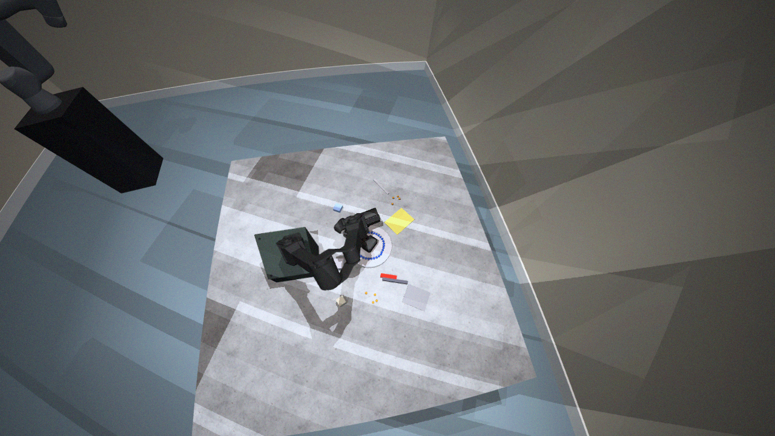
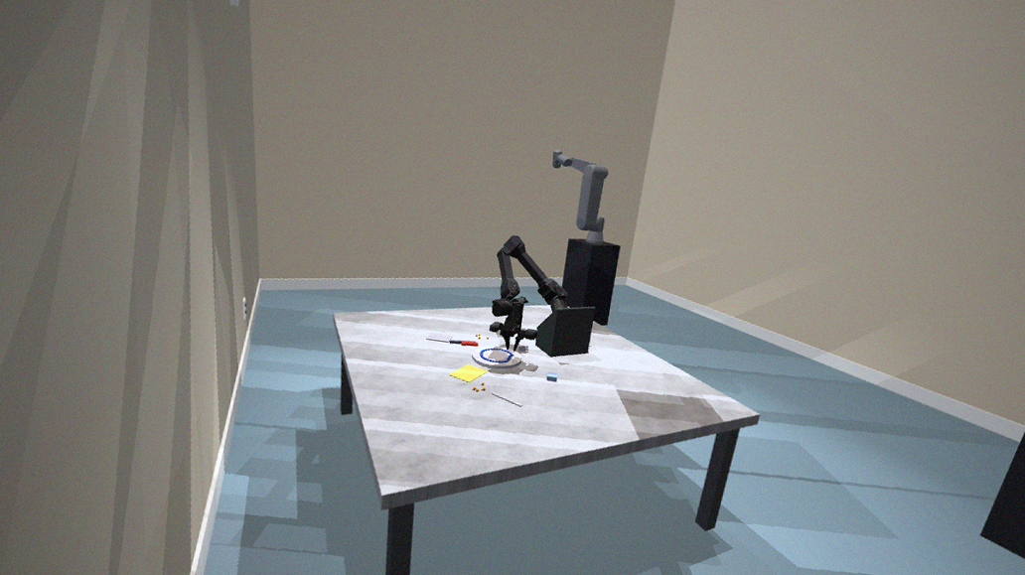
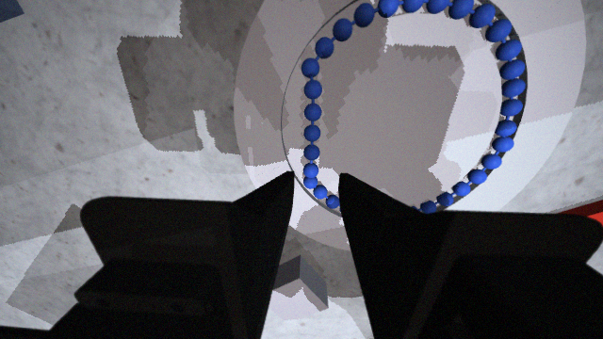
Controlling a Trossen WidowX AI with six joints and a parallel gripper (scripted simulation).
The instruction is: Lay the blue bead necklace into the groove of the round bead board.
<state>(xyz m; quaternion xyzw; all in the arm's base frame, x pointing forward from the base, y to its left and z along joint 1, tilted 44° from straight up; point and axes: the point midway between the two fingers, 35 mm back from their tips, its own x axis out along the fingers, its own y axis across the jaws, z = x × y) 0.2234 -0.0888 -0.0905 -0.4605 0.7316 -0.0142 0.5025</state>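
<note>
The round white bead board is 5 cm ahead of my gripper tip, 3 cm below it and 2 cm to the right of it. The rest, counted from my gripper tip: blue block 21 cm to the left, 6 cm behind, 3 cm below; then yellow sheet 22 cm ahead, 7 cm to the left, 3 cm below; then grey tool 19 cm to the right, 11 cm ahead, 3 cm below.
</note>
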